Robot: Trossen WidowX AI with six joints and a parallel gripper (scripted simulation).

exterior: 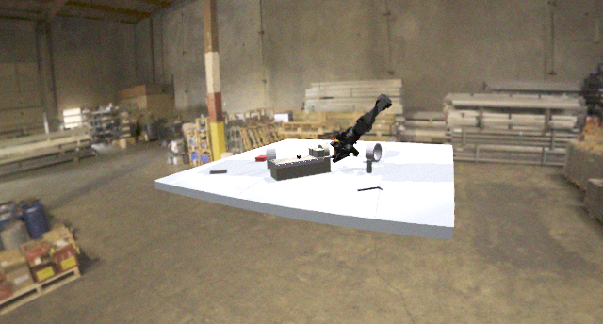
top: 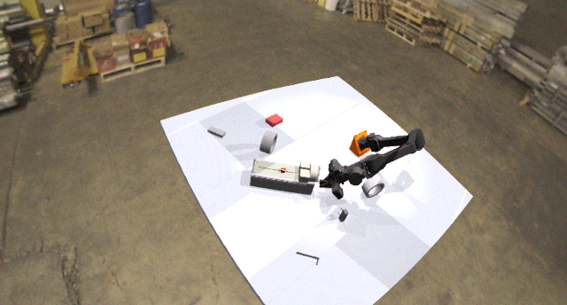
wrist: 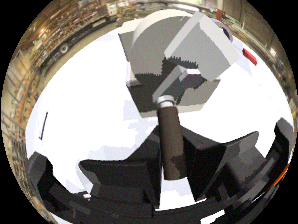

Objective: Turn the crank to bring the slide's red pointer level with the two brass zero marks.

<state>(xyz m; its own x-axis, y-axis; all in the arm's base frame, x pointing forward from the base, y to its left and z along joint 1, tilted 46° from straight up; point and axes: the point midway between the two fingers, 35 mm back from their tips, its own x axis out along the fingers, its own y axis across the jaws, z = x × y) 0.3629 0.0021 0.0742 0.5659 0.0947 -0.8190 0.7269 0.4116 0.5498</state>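
Right now the dark crank handle is 10 mm behind my gripper tip, 10 mm to the left of it and 30 mm above it. Round my gripper tip: hex key: 260 mm ahead, 220 mm to the left, 30 mm below; then red pointer: 100 mm ahead, 130 mm to the right, 50 mm above; then small clip: 30 mm ahead, 160 mm to the left, 10 mm below.
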